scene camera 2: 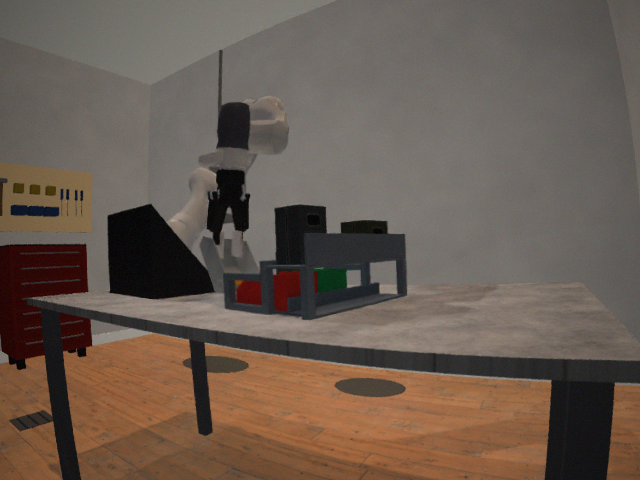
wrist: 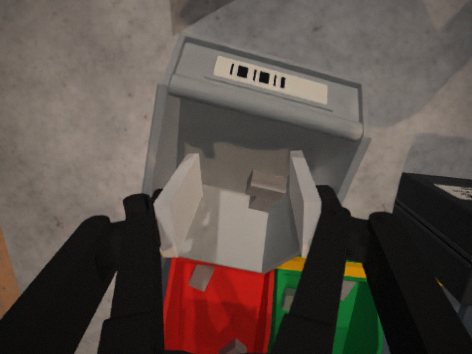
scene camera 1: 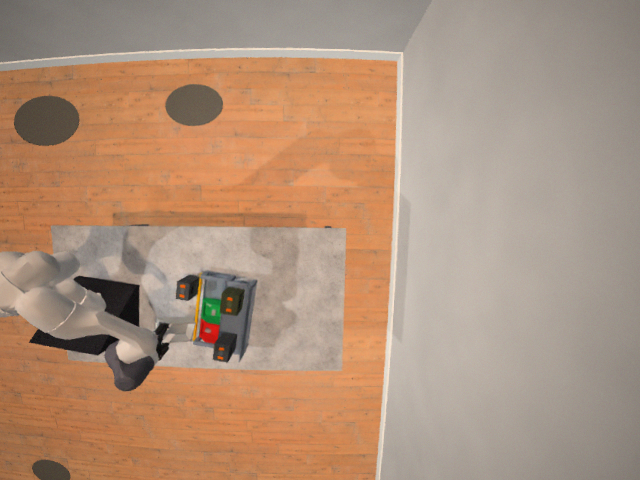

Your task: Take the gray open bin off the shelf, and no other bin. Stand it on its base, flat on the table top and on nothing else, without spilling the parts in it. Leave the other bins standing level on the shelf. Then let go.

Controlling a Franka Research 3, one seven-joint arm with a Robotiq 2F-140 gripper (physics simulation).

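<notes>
The gray open bin (scene camera 1: 181,330) (scene camera 2: 241,266) (wrist: 270,112) is off the shelf (scene camera 1: 247,322) (scene camera 2: 354,246), beside its yellow-striped front. A small gray-brown part shows inside it. My gripper (scene camera 1: 173,334) (scene camera 2: 227,245) (wrist: 244,173) points down with both pale fingertips inside the bin, spread against its side walls and holding it. The bin looks somewhat tilted and low over the table top (scene camera 1: 315,268) (scene camera 2: 465,315) (wrist: 75,75); its base is hidden, so contact cannot be told. The red bin (scene camera 1: 209,332) (scene camera 2: 292,289) (wrist: 215,320) and green bin (scene camera 1: 211,308) (scene camera 2: 330,279) stand on the shelf.
One black case (scene camera 1: 187,288) (wrist: 432,215) stands beside the gray bin, by the shelf front. Another black case (scene camera 1: 224,347) (scene camera 2: 289,235) and an olive case (scene camera 1: 232,301) (scene camera 2: 361,227) stand at the shelf's upper part. The black robot pedestal (scene camera 1: 126,299) (scene camera 2: 149,258) is behind the gripper.
</notes>
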